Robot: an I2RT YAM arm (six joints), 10 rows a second.
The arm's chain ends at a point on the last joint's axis. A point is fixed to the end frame.
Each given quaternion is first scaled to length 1.
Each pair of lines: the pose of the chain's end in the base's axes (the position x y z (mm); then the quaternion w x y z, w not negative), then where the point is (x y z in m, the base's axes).
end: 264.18 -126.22 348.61 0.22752 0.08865 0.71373 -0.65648
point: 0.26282 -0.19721 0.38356
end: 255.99 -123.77 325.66 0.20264 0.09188 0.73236 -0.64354
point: 0.25386 -0.19633 0.35717
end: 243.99 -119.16 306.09 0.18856 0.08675 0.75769 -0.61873
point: 0.24312 -0.19374 0.33253
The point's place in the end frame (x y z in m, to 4 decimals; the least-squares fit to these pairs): -0.0020 -0.0406 0.0679
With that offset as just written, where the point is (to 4 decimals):
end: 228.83 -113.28 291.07 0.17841 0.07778 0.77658 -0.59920
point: 0.2296 -0.1891 0.3136
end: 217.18 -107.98 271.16 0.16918 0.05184 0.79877 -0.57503
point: 0.2221 -0.1849 0.2893
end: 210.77 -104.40 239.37 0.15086 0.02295 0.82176 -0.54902
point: 0.2195 -0.1820 0.2524
